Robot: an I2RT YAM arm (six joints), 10 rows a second.
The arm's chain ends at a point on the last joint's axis. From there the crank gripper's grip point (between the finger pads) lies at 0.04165 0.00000 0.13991 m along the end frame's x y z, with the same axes.
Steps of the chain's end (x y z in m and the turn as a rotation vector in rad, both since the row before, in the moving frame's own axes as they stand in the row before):
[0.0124, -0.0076, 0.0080, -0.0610, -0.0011, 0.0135]
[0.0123, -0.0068, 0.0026, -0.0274, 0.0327, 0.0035]
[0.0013, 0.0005, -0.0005, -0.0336, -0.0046, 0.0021]
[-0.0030, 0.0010, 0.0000, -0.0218, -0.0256, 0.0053]
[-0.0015, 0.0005, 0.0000, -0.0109, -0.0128, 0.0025]
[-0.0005, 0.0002, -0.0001, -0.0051, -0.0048, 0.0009]
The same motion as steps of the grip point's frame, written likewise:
[0.0122, 0.0015, 0.0078, -0.0610, -0.0011, 0.0135]
[0.0168, -0.0028, 0.0011, -0.0274, 0.0327, 0.0035]
[0.0007, 0.0053, -0.0004, -0.0336, -0.0046, 0.0021]
[-0.0066, 0.0043, 0.0010, -0.0218, -0.0256, 0.0053]
[-0.0033, 0.0021, 0.0005, -0.0109, -0.0128, 0.0025]
[-0.0012, 0.0010, 0.0001, -0.0051, -0.0048, 0.0009]

